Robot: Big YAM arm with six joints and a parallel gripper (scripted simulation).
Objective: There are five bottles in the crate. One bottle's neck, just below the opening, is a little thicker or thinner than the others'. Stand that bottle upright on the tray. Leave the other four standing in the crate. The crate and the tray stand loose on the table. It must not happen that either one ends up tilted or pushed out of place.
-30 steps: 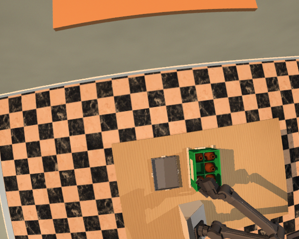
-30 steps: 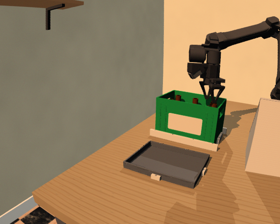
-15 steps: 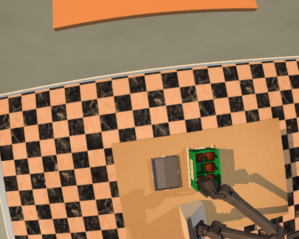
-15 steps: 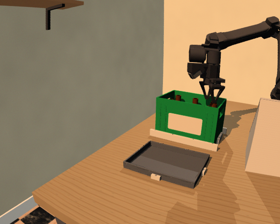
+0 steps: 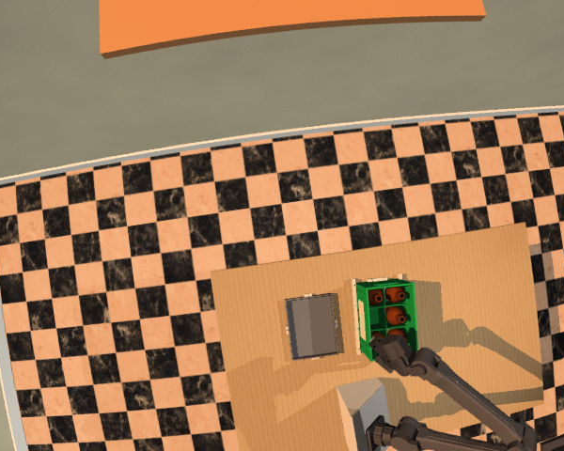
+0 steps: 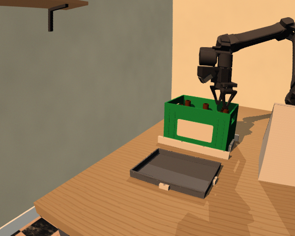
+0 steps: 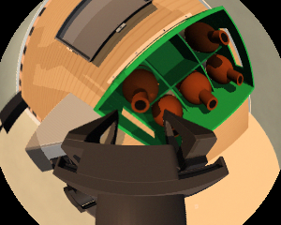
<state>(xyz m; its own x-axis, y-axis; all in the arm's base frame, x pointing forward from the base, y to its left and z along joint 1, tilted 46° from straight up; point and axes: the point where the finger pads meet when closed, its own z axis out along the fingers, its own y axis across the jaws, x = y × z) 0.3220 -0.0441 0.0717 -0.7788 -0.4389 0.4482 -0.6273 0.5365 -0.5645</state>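
Now: the green crate 8 cm ahead of my hand, 5 cm to the right of it and 11 cm below it. Also, from my hand: dark grey tray: 9 cm ahead, 23 cm to the left, 18 cm below.
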